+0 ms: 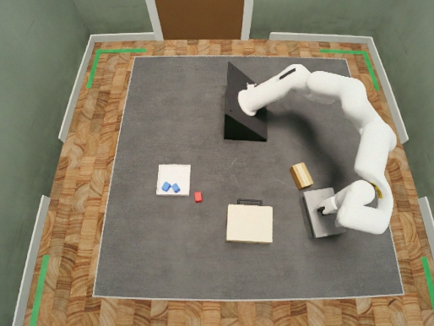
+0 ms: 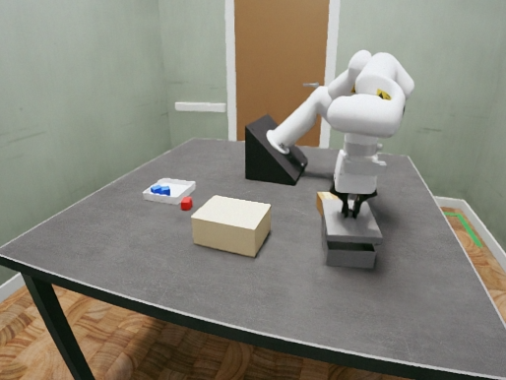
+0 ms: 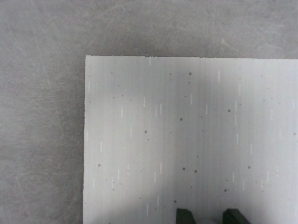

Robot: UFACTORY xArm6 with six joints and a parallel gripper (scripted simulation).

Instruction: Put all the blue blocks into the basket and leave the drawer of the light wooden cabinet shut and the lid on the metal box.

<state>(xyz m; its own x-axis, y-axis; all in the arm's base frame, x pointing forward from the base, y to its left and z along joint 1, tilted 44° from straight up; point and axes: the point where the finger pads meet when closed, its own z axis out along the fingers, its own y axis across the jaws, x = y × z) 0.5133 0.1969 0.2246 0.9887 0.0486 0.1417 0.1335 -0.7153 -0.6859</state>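
My gripper is now 90 mm above the grey metal box. Also, from my hand: flat lid (30 mm below); then light wooden cabinet (310 mm to the right, 80 mm below, 30 mm ahead); then brown cardboard box (180 mm behind, 80 mm below, 50 mm to the right).
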